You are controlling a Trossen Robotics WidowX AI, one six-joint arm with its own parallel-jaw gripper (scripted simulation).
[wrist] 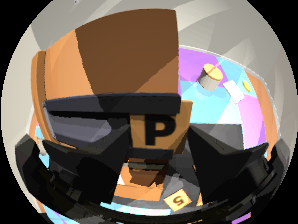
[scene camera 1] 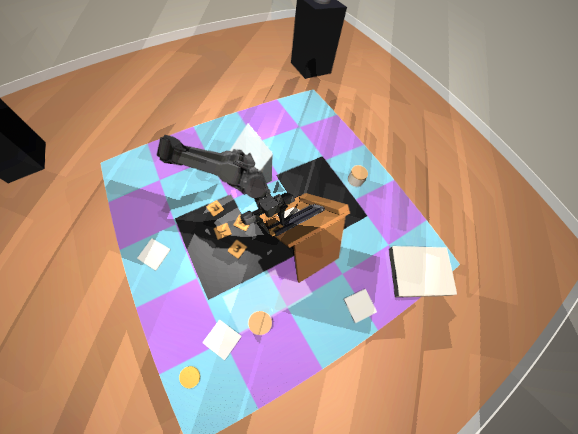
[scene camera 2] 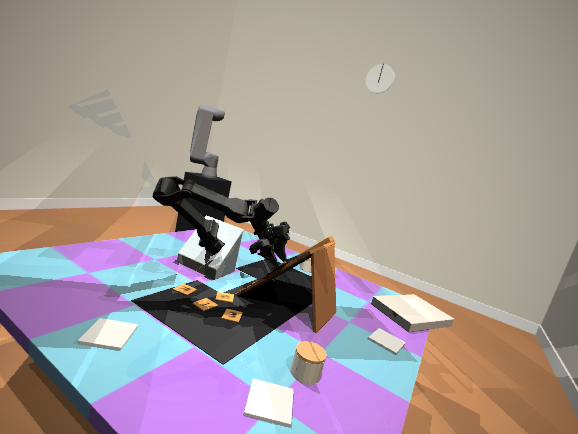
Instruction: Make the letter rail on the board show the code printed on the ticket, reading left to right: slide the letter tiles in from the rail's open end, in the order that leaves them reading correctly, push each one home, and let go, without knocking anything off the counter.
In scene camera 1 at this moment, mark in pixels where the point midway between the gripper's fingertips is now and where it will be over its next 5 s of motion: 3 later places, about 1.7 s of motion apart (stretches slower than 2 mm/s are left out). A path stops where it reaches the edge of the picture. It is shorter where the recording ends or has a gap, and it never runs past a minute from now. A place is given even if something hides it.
My gripper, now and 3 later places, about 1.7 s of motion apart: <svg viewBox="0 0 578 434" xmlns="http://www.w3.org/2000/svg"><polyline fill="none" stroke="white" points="276,230 282,226 289,222 297,218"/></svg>
